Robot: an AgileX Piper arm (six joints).
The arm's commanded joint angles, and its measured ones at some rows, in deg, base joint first. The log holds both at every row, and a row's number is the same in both.
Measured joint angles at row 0:
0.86, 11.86, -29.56, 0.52, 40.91, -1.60
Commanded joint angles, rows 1 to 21:
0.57, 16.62, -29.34, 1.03, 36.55, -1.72
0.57, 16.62, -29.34, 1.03, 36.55, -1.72
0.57, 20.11, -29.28, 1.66, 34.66, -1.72
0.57, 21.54, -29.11, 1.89, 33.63, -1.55
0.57, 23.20, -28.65, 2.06, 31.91, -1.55
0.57, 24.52, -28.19, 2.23, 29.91, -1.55
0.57, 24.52, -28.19, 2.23, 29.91, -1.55
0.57, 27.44, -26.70, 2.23, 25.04, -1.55
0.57, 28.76, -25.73, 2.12, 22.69, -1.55
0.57, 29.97, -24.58, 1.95, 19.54, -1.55
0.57, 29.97, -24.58, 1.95, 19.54, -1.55
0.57, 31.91, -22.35, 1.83, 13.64, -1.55
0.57, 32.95, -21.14, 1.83, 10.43, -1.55
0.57, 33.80, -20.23, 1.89, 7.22, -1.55
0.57, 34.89, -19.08, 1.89, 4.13, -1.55
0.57, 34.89, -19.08, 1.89, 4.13, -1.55
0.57, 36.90, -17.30, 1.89, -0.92, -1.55
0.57, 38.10, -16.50, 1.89, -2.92, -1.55
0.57, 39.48, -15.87, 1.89, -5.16, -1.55
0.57, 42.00, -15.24, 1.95, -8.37, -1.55
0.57, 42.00, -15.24, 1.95, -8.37, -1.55
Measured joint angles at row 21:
0.86, 39.30, -16.33, 1.95, -1.55, -1.60
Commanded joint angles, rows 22 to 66:
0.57, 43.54, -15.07, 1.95, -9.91, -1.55
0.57, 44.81, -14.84, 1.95, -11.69, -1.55
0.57, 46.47, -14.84, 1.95, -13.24, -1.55
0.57, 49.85, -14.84, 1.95, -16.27, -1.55
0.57, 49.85, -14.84, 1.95, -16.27, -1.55
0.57, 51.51, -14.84, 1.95, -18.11, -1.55
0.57, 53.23, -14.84, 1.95, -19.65, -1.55
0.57, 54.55, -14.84, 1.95, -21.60, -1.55
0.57, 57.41, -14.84, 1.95, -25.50, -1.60
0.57, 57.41, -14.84, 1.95, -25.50, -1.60
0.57, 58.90, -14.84, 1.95, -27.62, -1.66
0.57, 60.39, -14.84, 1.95, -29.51, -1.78
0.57, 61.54, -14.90, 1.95, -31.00, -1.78
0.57, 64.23, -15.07, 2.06, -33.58, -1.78
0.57, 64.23, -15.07, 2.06, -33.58, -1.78
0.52, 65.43, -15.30, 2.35, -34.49, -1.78
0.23, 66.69, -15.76, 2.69, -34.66, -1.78
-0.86, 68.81, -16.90, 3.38, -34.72, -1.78
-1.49, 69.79, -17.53, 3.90, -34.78, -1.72
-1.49, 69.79, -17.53, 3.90, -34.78, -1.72
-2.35, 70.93, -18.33, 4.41, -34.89, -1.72
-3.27, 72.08, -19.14, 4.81, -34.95, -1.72
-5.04, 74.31, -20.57, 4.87, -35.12, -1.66
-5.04, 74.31, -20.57, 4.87, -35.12, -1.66
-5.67, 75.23, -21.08, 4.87, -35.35, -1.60
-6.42, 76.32, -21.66, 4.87, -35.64, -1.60
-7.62, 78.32, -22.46, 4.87, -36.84, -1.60
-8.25, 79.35, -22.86, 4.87, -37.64, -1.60
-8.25, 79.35, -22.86, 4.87, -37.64, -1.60
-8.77, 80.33, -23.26, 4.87, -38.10, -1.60
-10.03, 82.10, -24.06, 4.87, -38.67, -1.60
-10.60, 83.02, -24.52, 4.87, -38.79, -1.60
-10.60, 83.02, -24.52, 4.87, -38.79, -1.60
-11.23, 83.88, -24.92, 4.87, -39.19, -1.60
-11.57, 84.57, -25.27, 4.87, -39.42, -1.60
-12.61, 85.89, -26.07, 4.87, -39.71, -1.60
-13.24, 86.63, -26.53, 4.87, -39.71, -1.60
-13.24, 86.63, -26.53, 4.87, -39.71, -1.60
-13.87, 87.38, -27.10, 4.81, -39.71, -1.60
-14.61, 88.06, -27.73, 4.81, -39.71, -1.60
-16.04, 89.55, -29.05, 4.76, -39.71, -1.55
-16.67, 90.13, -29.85, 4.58, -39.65, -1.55
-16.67, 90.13, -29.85, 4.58, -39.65, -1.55
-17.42, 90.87, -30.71, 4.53, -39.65, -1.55
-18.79, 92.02, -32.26, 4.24, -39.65, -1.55
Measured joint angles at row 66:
-16.73, 90.70, -29.91, 3.72, -38.27, -1.49
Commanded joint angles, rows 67 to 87:
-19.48, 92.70, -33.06, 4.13, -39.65, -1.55
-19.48, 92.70, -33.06, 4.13, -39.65, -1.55
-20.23, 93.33, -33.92, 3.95, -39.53, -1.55
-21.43, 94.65, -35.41, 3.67, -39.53, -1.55
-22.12, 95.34, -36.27, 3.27, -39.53, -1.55
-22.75, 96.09, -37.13, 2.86, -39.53, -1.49
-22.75, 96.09, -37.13, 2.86, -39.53, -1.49
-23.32, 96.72, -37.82, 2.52, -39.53, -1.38
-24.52, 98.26, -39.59, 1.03, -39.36, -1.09
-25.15, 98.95, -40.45, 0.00, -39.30, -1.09
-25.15, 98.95, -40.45, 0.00, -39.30, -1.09
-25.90, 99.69, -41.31, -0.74, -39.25, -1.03
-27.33, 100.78, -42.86, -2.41, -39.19, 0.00
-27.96, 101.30, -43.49, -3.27, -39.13, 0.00
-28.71, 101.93, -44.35, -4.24, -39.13, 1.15
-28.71, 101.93, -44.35, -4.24, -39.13, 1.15
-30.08, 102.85, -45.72, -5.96, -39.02, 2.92
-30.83, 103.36, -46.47, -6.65, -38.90, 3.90
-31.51, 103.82, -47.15, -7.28, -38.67, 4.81
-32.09, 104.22, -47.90, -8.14, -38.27, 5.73
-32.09, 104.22, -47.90, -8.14, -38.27, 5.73
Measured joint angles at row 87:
-30.54, 103.36, -45.61, -5.21, -37.99, 3.27
